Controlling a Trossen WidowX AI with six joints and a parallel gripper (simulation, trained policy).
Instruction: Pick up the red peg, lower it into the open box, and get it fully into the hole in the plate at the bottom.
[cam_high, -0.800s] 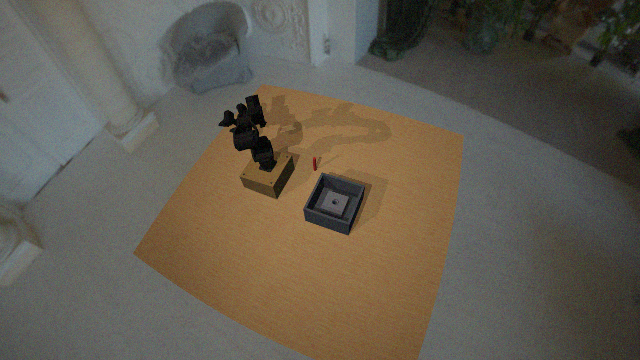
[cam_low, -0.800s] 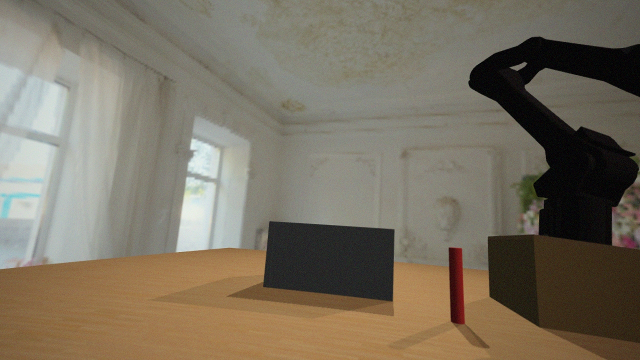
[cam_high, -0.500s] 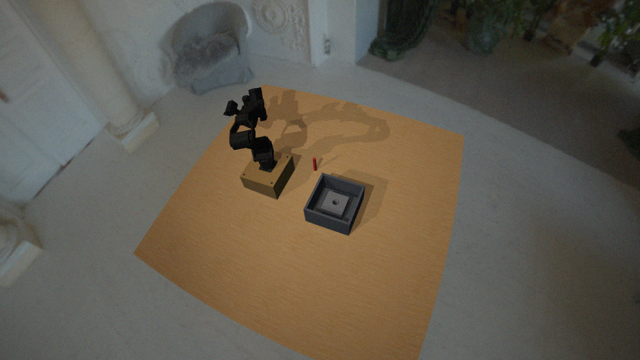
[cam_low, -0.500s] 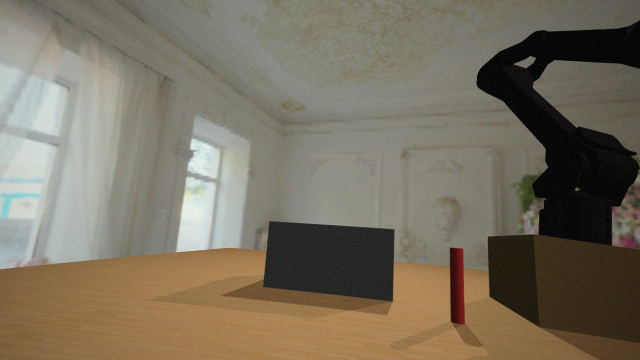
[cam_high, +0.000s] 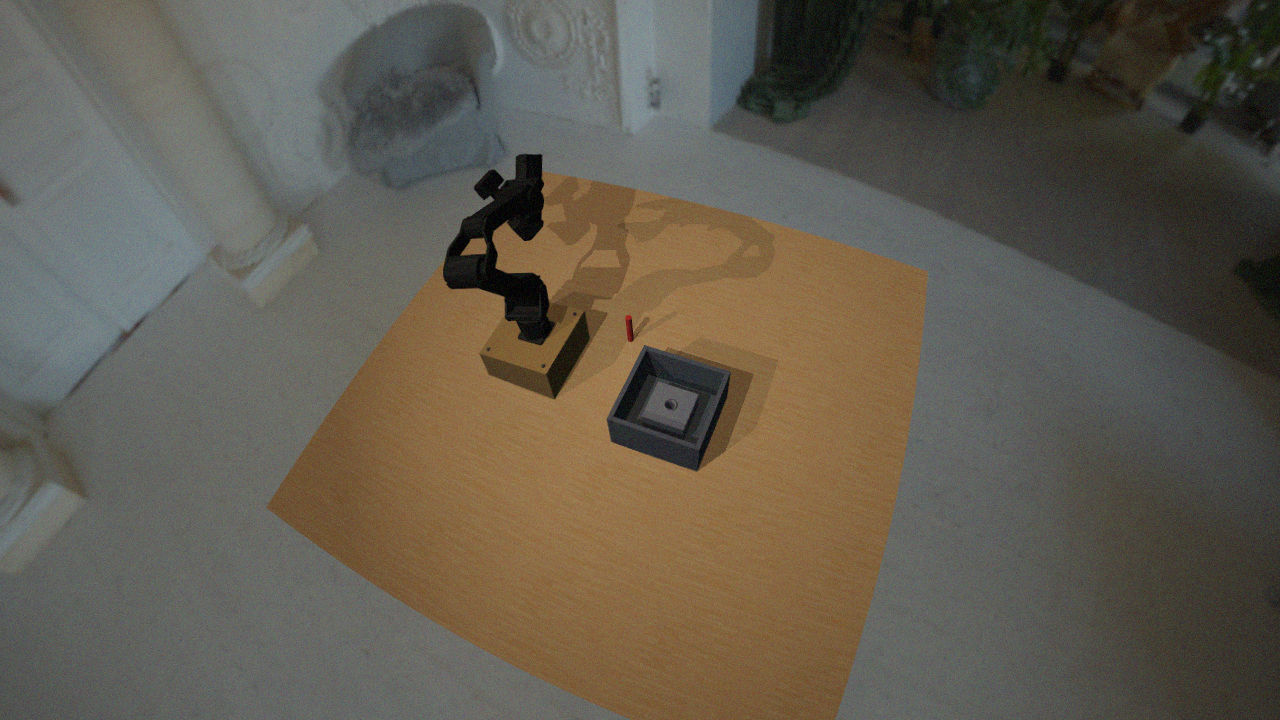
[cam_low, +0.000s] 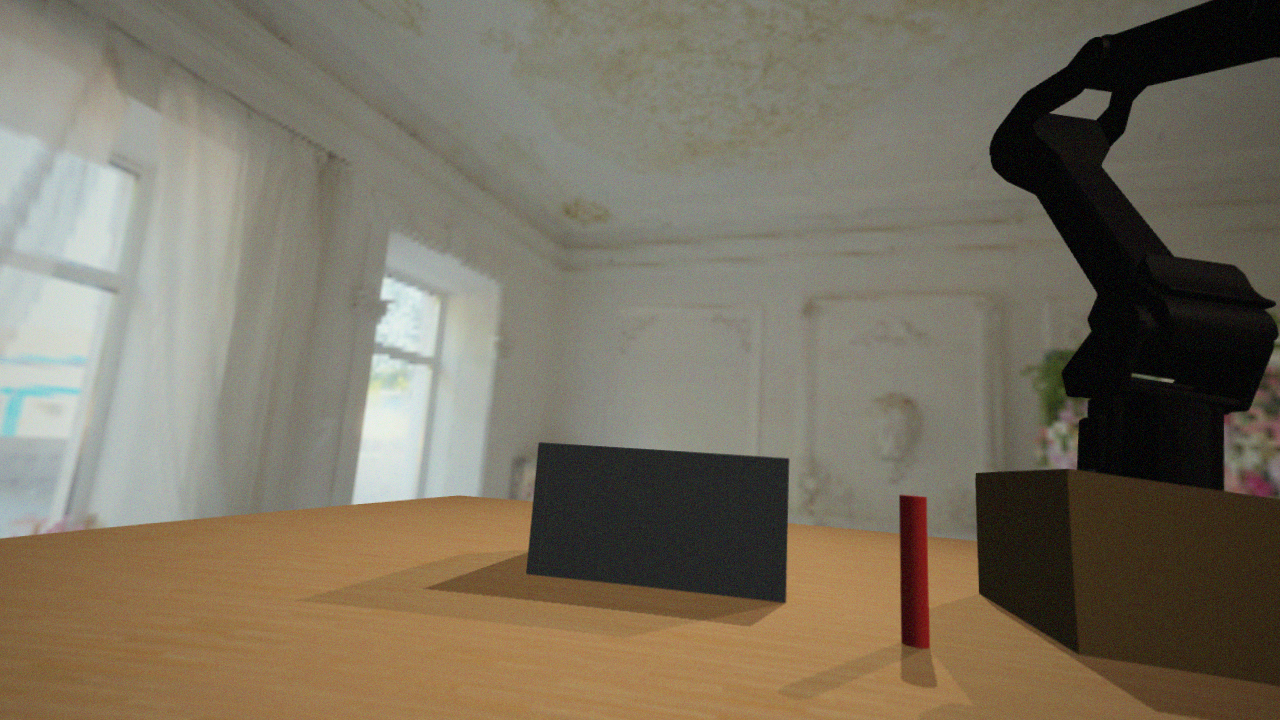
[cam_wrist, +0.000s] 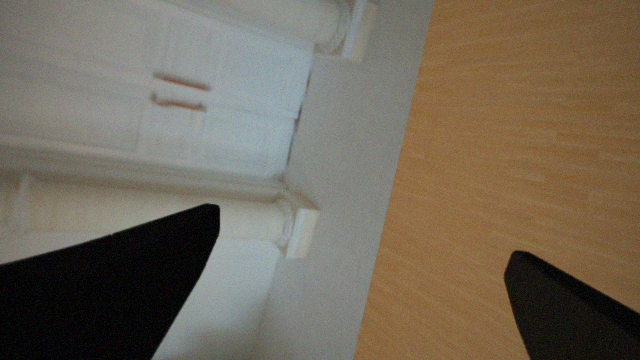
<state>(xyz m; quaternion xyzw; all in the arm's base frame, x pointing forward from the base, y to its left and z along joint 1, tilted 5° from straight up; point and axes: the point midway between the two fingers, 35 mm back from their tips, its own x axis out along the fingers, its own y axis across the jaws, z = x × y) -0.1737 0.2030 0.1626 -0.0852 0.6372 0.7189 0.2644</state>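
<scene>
My gripper tip is 38 cm short of the red peg, 9 cm to the left of it and 19 cm above it. Round my gripper tip: light grey plate: 55 cm ahead, 25 cm to the right, 18 cm below; then dark box: 55 cm ahead, 25 cm to the right, 20 cm below.
</scene>
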